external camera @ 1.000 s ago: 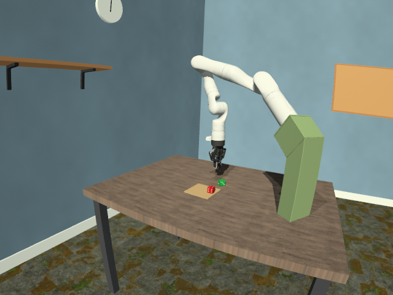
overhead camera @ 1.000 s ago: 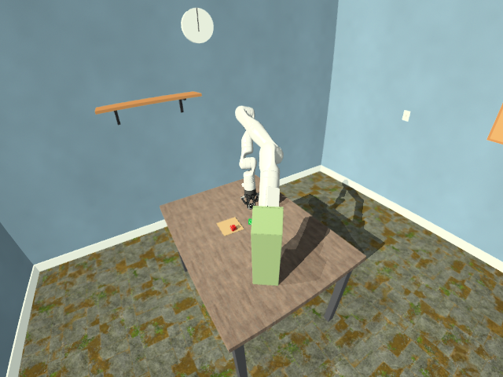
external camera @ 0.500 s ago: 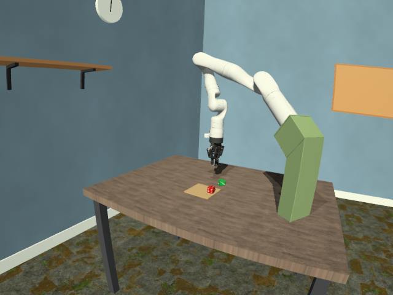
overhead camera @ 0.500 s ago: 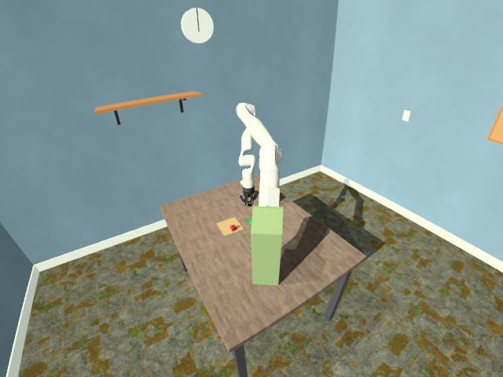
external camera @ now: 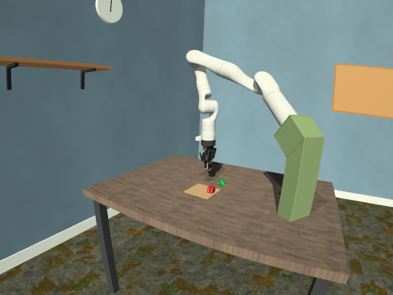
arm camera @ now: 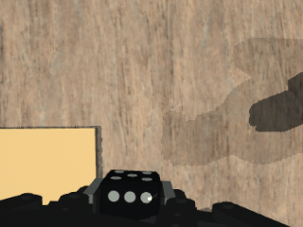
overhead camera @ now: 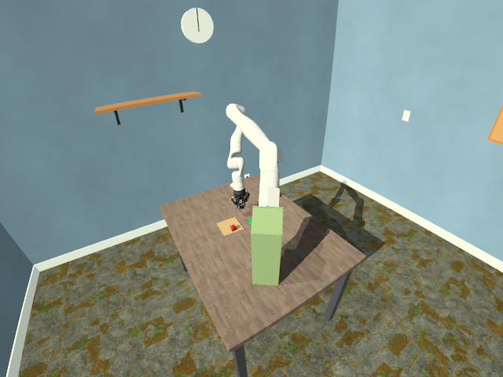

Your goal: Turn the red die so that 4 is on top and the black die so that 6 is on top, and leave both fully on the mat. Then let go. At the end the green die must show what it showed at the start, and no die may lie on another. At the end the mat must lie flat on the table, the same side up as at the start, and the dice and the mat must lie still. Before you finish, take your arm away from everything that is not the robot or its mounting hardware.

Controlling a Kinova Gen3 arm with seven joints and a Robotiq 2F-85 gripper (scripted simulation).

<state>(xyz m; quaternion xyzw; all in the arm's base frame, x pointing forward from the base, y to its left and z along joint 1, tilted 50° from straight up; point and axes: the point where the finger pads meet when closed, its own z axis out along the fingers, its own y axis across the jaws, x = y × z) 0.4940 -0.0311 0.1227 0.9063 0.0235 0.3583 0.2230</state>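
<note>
Right now my hand is 3 cm past the tan mat, 11 cm to the right of it and 11 cm above it. The rest, counted from my hand: black die: 1 cm below; then green die: 8 cm behind, 3 cm to the right, 10 cm below; then red die: 7 cm behind, 11 cm to the left, 9 cm below.
</note>
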